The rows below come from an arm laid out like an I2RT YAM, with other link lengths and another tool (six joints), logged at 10 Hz.
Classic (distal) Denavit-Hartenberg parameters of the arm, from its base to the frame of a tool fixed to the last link. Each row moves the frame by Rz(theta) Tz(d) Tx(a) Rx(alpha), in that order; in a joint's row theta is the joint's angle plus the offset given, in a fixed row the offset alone. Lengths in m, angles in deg.
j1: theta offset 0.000  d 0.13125  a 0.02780  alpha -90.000
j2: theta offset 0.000  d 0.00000  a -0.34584  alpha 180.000
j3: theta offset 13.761  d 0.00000  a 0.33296  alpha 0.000
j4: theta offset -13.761  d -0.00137  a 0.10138  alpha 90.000
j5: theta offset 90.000  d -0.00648  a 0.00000  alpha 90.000
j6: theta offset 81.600  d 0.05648  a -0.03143  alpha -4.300
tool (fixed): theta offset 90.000  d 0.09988  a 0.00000  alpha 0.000
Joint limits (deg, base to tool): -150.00..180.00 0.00..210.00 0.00..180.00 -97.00..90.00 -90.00..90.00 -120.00..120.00
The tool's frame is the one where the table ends.
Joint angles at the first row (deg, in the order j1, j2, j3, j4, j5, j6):
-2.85 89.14 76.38 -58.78 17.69 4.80
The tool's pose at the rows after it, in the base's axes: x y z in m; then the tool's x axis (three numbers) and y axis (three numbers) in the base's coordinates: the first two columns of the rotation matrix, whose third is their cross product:
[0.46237 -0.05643 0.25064 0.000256 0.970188 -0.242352 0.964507 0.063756 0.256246]
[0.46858 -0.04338 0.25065 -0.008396 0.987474 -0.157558 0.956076 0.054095 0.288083]
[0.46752 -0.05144 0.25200 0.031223 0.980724 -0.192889 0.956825 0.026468 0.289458]
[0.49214 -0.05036 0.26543 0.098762 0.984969 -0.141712 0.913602 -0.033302 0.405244]
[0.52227 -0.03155 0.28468 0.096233 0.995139 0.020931 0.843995 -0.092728 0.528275]
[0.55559 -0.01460 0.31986 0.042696 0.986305 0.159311 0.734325 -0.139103 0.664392]
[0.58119 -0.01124 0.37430 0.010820 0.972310 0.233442 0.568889 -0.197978 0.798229]
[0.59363 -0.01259 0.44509 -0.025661 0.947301 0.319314 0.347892 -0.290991 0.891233]
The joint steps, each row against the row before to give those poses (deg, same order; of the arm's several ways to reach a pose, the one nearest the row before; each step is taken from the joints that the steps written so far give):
0.04 0.00 0.00 -1.56 -0.67 -3.06
0.02 0.00 0.00 1.16 -5.05 0.76
-0.02 -0.02 0.00 -0.11 2.64 1.55
-0.04 0.00 0.02 6.08 -1.70 3.63
0.00 0.00 0.09 7.54 -8.22 3.63
0.00 -0.15 0.00 10.34 -7.43 2.97
0.00 -0.94 0.00 11.87 -2.52 3.92
0.00 -1.47 0.00 13.22 -1.00 6.16

